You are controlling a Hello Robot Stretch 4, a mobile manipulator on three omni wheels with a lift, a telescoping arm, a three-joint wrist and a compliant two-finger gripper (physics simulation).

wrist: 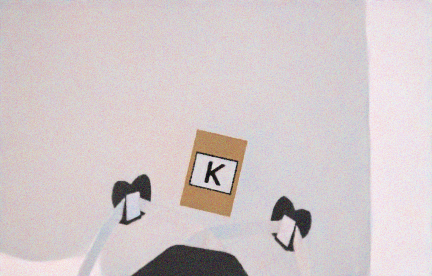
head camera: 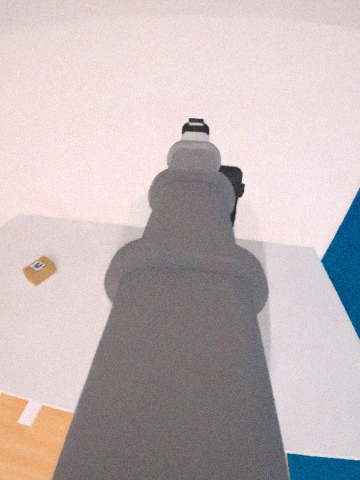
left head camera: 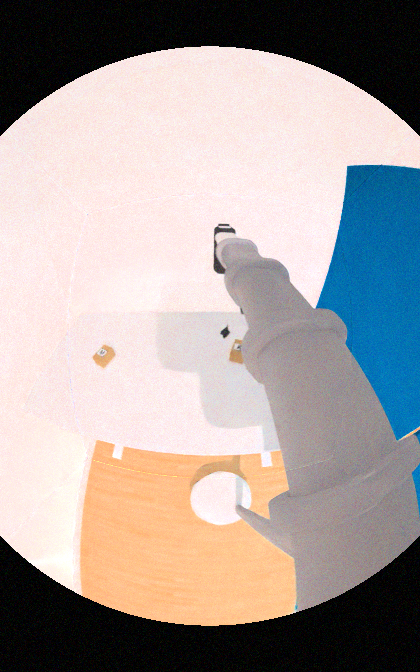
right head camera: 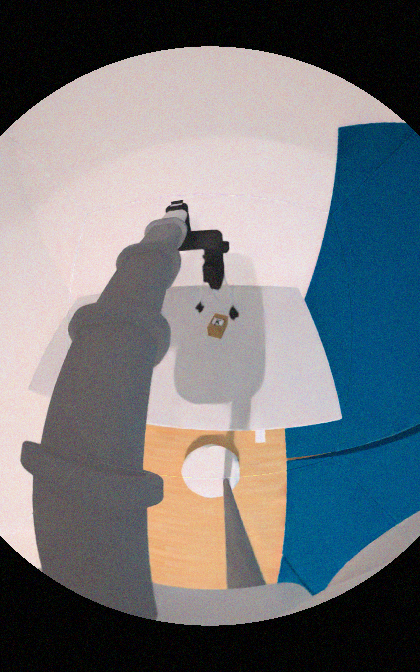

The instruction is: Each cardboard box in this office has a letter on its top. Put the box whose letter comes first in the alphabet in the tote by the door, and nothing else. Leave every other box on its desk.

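A cardboard box marked K lies on the white desk. My gripper is open, with its fingertips wide apart and nothing held. In the wrist view the K box lies centrally, mostly just ahead of the line between the fingertips. In the left head view the arm covers part of this box. A second cardboard box lies farther left on the desk; its small letter looks like M or N, but I cannot be sure. The tote does not show.
The grey telescoping arm reaches over the desk toward the pale wall. A round white object is in front of the desk, over wood flooring. A large blue surface is at the right.
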